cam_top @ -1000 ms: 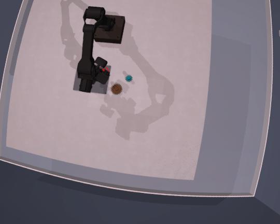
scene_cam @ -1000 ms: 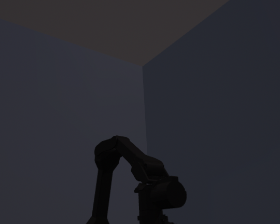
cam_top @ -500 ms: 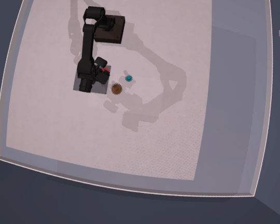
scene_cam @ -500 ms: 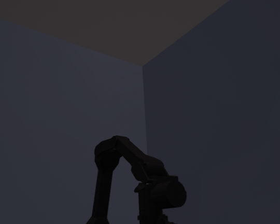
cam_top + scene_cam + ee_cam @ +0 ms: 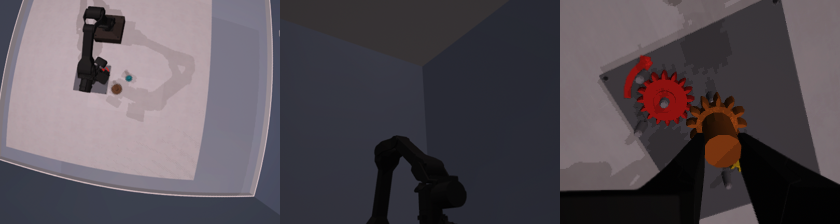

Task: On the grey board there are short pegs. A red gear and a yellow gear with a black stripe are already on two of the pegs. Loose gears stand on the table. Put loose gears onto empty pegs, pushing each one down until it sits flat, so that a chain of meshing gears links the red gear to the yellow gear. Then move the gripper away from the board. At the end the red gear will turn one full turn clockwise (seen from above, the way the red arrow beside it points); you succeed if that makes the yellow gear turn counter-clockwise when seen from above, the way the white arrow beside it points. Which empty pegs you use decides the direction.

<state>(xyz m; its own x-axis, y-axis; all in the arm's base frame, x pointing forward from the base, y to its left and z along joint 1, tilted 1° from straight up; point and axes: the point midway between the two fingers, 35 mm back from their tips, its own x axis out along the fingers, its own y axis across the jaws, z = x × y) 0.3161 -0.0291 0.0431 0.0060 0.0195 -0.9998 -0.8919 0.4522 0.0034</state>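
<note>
Now: gripper tip 1 cm above the orange gear. Round my gripper tip: yellow gear: 7 cm to the right, 7 cm below; then red arrow: 5 cm behind, 5 cm to the left, 8 cm below; then brown gear: 5 cm ahead, 11 cm to the left, 7 cm below.
</note>
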